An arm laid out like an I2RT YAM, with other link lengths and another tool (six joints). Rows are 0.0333 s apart.
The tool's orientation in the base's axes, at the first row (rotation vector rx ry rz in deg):
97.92 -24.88 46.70
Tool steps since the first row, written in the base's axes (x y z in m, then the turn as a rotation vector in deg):
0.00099 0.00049 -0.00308 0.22 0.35 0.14
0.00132 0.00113 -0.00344 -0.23 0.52 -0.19
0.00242 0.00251 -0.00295 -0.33 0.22 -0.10
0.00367 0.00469 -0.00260 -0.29 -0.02 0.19
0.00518 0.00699 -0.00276 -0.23 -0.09 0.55
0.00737 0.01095 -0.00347 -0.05 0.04 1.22
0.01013 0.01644 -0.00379 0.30 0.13 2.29
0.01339 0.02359 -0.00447 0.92 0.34 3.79
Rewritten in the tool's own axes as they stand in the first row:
-0.00145 -0.00293 0.00021 0.29 -0.15 -0.28
-0.00140 -0.00358 -0.00026 -0.23 -0.13 -0.54
-0.00012 -0.00438 -0.00130 -0.27 0.08 -0.29
0.00127 -0.00560 -0.00304 -0.07 0.33 -0.09
0.00248 -0.00739 -0.00475 0.22 0.56 -0.05
0.00398 -0.01049 -0.00777 0.84 0.87 -0.20
0.00633 -0.01415 -0.01212 1.85 1.35 -0.32
0.00898 -0.01888 -0.01785 3.37 1.92 -0.52

